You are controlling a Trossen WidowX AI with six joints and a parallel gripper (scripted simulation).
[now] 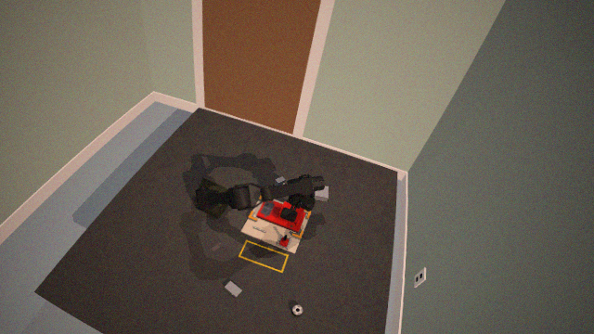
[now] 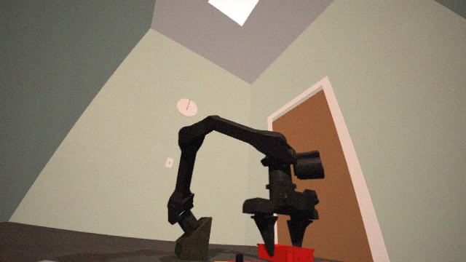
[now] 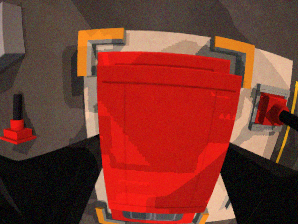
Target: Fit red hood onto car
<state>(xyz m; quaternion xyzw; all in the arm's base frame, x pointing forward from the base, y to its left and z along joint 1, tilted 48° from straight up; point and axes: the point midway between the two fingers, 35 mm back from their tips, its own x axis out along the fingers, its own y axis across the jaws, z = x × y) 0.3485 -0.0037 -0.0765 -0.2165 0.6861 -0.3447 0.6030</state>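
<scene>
Now: gripper tip 50 mm above the cream jig plate, 40 mm past it and 20 mm to the left of it. Round my gripper tip: small wheel: 400 mm to the right, 120 mm ahead, 50 mm below; red hood: 10 mm above.
</scene>
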